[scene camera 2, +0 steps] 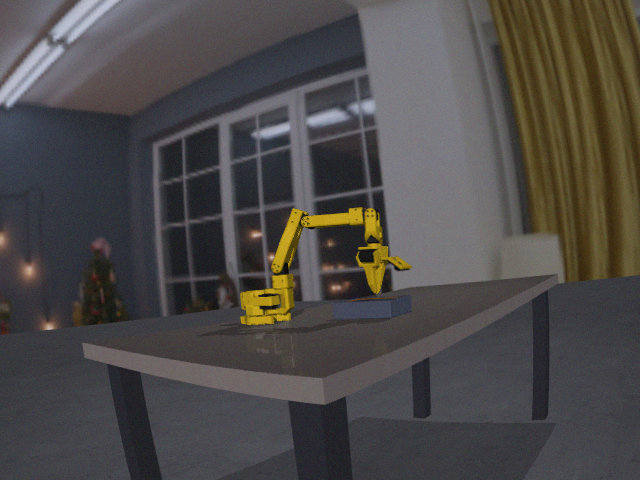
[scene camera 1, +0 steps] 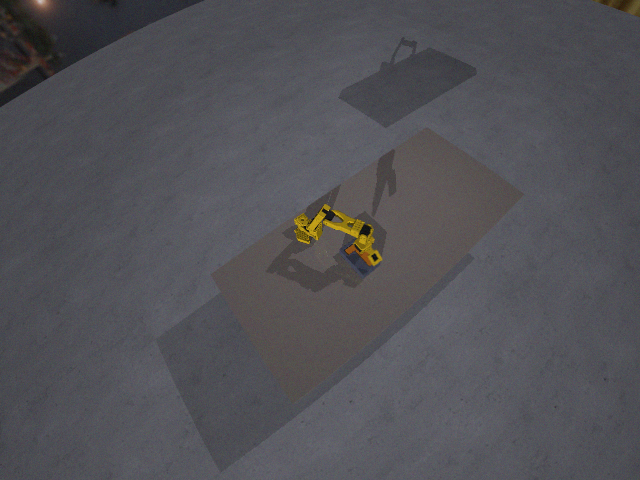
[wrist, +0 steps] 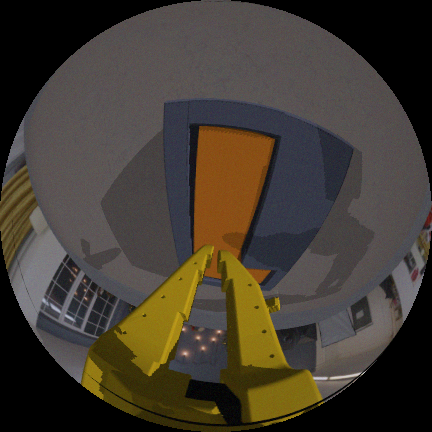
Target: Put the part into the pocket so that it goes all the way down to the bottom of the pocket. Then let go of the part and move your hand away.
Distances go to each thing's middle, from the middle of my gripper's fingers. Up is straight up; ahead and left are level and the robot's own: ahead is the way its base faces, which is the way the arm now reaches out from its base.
My hand is 1 cm to the right of the orange part (wrist: pixel 231 164) and 8 cm above it. From my hand the other things lie so: pocket block (scene camera 2: pixel 388 307): 8 cm below.
